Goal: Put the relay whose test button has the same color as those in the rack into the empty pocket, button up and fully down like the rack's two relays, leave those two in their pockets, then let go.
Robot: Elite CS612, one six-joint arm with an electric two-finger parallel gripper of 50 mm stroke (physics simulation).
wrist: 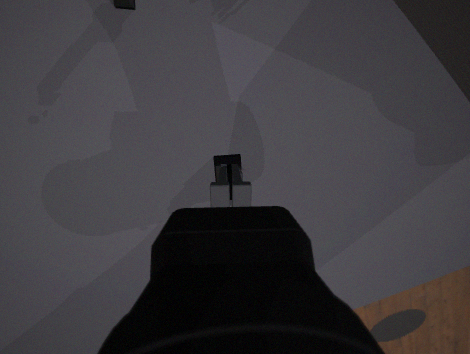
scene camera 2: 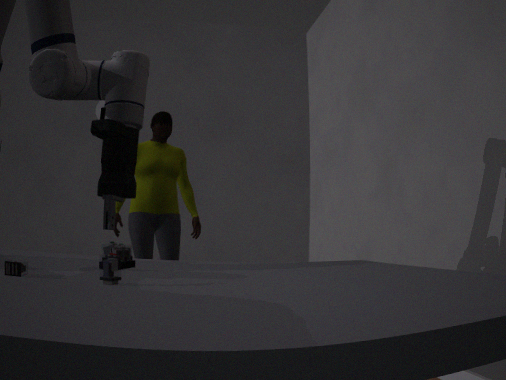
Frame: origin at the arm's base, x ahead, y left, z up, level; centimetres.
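Where they show: gripper, fingertip midpoint: (wrist: 228, 175) (scene camera 2: 109, 229).
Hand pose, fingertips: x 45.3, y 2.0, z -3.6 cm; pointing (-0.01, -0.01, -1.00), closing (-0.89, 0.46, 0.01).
After its pixels a point has its place.
The rack (scene camera 2: 126, 264) @[z -10.4, x 48.9, y 5.6 cm] (wrist: 227, 159) @[z -8.9, x 45.0, y 1.3 cm] is dark. In the scene view it stands at the left of the table with clear-cased relays (scene camera 2: 121, 250) @[z -7.5, x 47.8, y 4.5 cm] on top; in the wrist view its end shows just past the fingertips, and the fingers hide the rest. My gripper (scene camera 2: 109, 229) @[z -3.6, x 45.3, y 2.0 cm] (wrist: 228, 175) @[z -3.6, x 45.3, y 2.0 cm] is shut and empty, pointing down a little above the rack's relays. A small grey upright piece with a dark flange (scene camera 2: 110, 270) stands in front of the rack in the scene view. A small red spot shows behind its top. Button colors and the empty pocket cannot be made out.
A dark slotted block (scene camera 2: 14, 268) @[z -10.1, x 31.3, y -18.5 cm] lies at the far left of the table (scene camera 2: 210, 320) @[z -11.2, x 56.6, y -42.0 cm]. A dark block (wrist: 124, 4) @[z -9.8, x 47.0, y -18.1 cm] shows at the top edge of the wrist view. A person (scene camera 2: 159, 175) in a yellow top stands behind the table. Arm shadows cross the surface.
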